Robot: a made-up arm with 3 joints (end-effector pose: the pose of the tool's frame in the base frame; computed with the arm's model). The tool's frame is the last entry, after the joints.
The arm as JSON. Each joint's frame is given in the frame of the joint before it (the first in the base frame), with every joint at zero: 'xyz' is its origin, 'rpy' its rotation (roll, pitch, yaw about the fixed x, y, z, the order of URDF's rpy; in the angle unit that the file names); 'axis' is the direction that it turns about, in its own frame. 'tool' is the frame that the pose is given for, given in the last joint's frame.
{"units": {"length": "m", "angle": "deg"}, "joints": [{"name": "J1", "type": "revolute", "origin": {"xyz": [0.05, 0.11, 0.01], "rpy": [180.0, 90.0, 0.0]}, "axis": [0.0, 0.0, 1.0]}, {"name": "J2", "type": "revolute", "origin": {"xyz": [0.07, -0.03, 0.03], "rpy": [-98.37, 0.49, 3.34]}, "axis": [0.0, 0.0, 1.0]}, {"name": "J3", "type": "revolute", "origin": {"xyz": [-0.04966, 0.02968, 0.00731], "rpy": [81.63, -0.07, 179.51]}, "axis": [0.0, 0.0, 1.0]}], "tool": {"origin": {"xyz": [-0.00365, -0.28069, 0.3], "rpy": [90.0, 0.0, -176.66]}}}
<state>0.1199 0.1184 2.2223</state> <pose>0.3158 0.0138 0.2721 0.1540 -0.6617 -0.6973 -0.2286</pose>
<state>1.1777 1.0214 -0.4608</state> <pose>0.2444 0.3862 -0.1753 0.9373 0.1522 -0.0934 -0.2991</pose>
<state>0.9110 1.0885 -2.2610</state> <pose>0.3352 0.1239 0.2041 0.5207 -0.0401 -0.7541 -0.3982</pose>
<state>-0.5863 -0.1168 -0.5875</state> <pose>0.3351 0.4448 -0.0471 0.4933 0.4551 0.5341 -0.5141</pose>
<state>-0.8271 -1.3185 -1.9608</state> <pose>-0.0799 0.2998 -0.3910 0.7829 -0.3059 0.4252 -0.3357</pose>
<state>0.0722 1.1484 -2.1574</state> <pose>0.3374 -0.0002 0.1594 0.5053 0.2334 -0.5117 -0.6545</pose>
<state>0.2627 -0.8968 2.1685</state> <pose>0.4565 -0.0334 -0.0772 0.3299 -0.7784 -0.4930 0.2054</pose>
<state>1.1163 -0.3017 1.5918</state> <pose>0.4327 0.2648 0.0304 0.2921 0.6506 0.5270 -0.4623</pose>
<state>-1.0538 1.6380 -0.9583</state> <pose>0.1607 -0.0469 0.3052 0.1872 0.9123 -0.0964 -0.3511</pose>
